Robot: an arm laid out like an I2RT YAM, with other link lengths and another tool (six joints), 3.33 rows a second.
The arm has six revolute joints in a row. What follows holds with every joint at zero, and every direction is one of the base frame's.
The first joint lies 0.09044 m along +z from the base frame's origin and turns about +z.
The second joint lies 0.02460 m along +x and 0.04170 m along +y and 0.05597 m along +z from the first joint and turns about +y.
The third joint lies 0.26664 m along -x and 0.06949 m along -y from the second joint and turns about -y.
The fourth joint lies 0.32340 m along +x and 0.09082 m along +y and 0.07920 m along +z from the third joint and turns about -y.
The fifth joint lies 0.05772 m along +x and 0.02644 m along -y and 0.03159 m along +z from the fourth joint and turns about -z.
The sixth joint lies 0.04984 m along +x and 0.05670 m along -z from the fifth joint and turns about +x.
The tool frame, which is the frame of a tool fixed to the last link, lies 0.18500 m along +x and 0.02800 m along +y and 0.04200 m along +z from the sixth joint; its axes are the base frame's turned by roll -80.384, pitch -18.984 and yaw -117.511 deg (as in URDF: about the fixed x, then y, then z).
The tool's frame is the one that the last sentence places.
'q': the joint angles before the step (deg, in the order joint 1, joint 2, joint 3, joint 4, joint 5, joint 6). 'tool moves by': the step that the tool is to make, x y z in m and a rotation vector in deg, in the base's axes. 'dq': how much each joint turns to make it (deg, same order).
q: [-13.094 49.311 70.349 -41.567 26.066 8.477]
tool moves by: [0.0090 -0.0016 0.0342 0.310 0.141 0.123]
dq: [-0.052 6.181 10.068 -4.187 -0.259 0.212]
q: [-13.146 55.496 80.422 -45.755 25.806 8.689]
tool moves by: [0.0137 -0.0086 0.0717 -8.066 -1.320 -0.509]
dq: [-0.032 7.801 13.353 1.204 2.725 -7.938]
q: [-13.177 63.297 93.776 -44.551 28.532 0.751]
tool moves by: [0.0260 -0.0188 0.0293 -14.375 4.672 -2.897]
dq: [-0.136 5.328 3.540 9.283 5.460 -16.767]
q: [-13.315 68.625 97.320 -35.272 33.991 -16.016]
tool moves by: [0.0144 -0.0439 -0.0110 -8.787 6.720 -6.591]
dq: [-3.586 3.306 -1.614 7.934 3.925 -12.262]
